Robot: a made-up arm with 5 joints.
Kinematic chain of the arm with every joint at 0, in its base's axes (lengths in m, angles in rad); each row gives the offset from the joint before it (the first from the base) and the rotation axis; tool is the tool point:
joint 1: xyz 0 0 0.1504 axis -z
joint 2: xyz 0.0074 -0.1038 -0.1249 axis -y
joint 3: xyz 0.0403 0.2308 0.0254 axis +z
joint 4: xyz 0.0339 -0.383 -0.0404 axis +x
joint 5: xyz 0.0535 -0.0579 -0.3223 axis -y
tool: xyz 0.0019 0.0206 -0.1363
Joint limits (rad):
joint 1: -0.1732..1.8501
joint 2: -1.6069..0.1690
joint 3: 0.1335..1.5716
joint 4: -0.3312..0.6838
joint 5: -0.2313..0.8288
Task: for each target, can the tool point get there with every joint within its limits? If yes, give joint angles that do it. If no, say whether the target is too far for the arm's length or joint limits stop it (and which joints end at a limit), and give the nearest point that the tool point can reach.
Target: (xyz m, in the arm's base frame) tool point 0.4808 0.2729 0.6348
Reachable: no: joint limits stop it (at a limit: joint 1, joint 2, joint 3, joint 4) | nearest point 0.3477 0.3047 -0.1257 | short by 0.773 m
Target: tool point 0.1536 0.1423 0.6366
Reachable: no: joint limits stop it (at a limit: joint 1, joint 2, joint 3, joint 4, joint 5) | nearest point 0.1181 0.3698 -0.0746 | short by 0.748 m
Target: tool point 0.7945 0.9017 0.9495
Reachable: no: too far | nearest point 0.3078 0.3494 -0.1276 | short by 1.305 m
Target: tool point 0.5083 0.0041 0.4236
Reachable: no: joint limits stop it (at a limit: joint 1, joint 2, joint 3, joint 4) | nearest point 0.3940 0.2684 -0.1450 | short by 0.637 m
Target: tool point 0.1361 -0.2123 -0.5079
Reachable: yes | joints 1.6833 -0.2908 1.2628 0.3331 0.2228
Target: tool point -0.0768 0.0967 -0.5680
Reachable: yes | joints 1.4012 -0.8806 0.7267 0.1164 0.3273
